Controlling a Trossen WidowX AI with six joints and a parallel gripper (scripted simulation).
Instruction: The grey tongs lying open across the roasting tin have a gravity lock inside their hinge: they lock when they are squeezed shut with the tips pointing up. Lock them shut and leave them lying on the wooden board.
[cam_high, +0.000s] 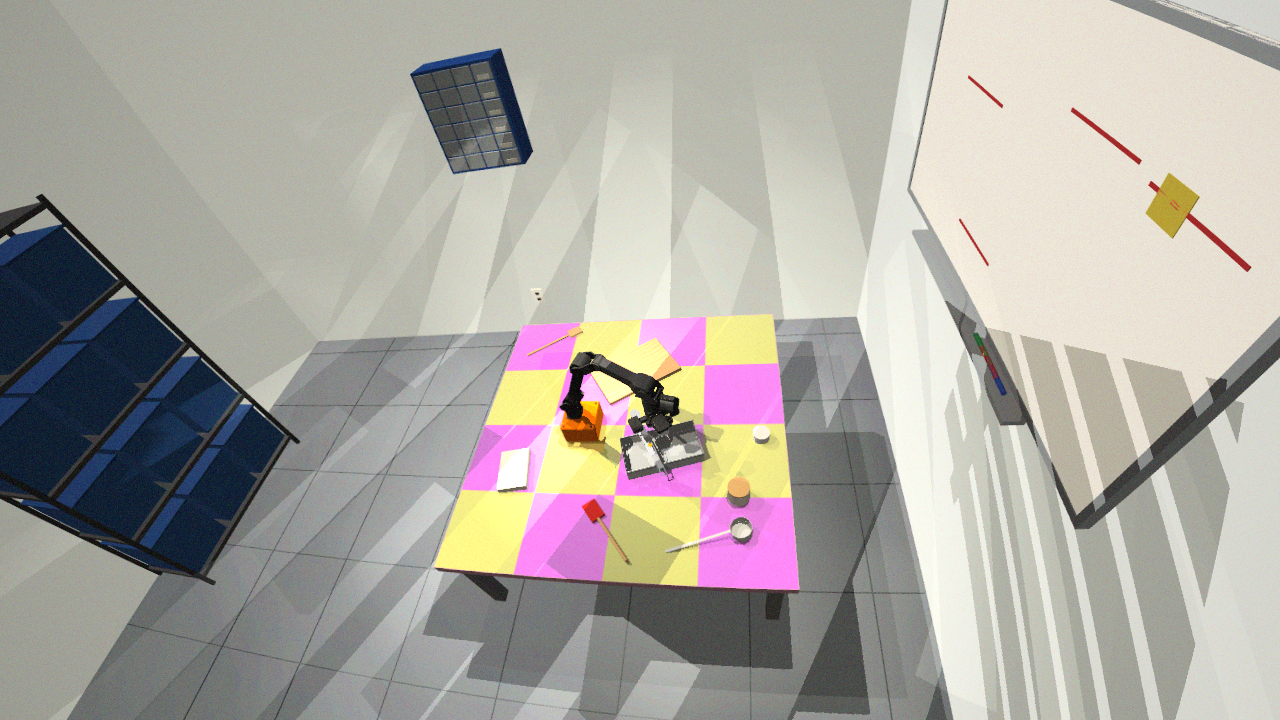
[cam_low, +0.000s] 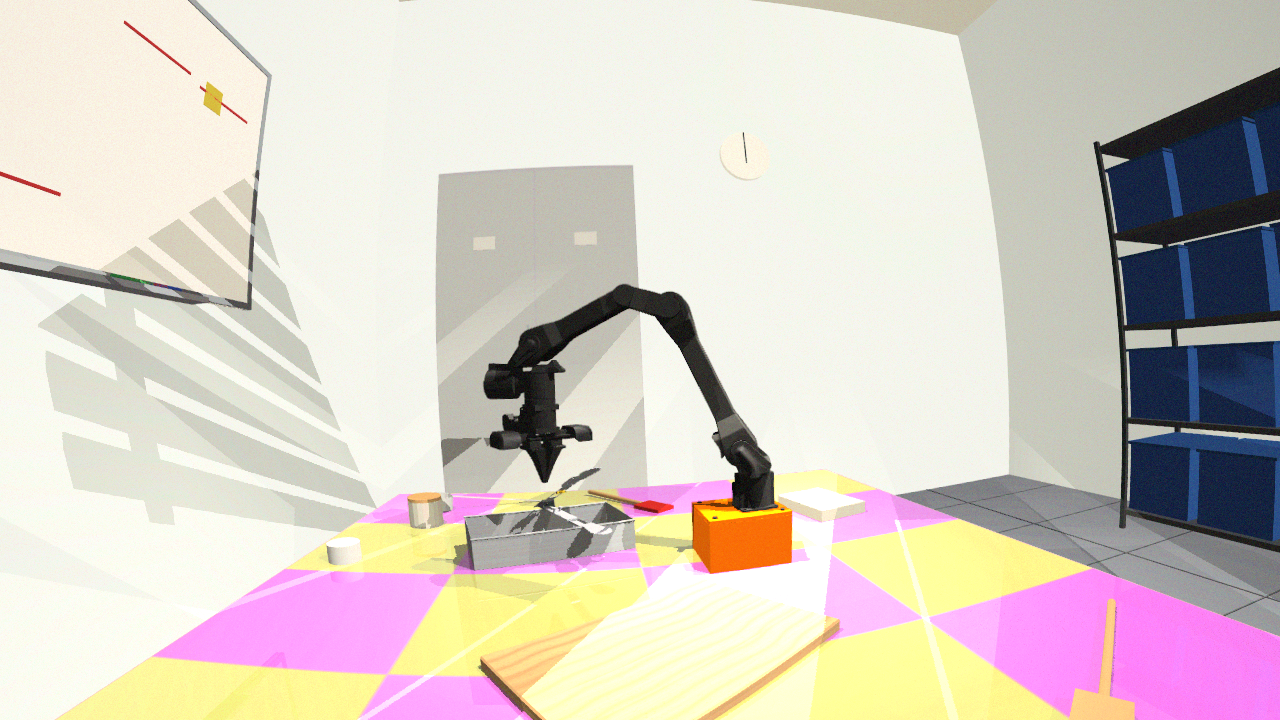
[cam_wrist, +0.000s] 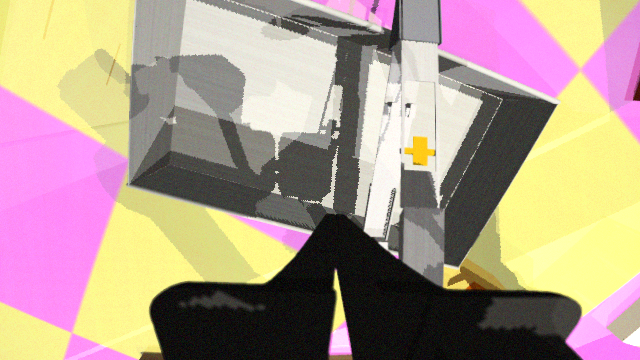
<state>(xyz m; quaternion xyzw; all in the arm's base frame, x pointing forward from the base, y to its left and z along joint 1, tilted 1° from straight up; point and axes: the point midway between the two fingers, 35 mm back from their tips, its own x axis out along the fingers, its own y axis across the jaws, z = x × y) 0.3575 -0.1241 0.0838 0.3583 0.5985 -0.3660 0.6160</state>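
My gripper tip is now 20 mm to the left of the grey roasting tin and 110 mm above it. Also, from my gripper tip: red spatula 200 mm behind, 330 mm to the right, 130 mm below; then wooden board 150 mm behind, 430 mm to the left, 130 mm below; then small white cylinder 390 mm ahead, 40 mm to the left, 120 mm below.
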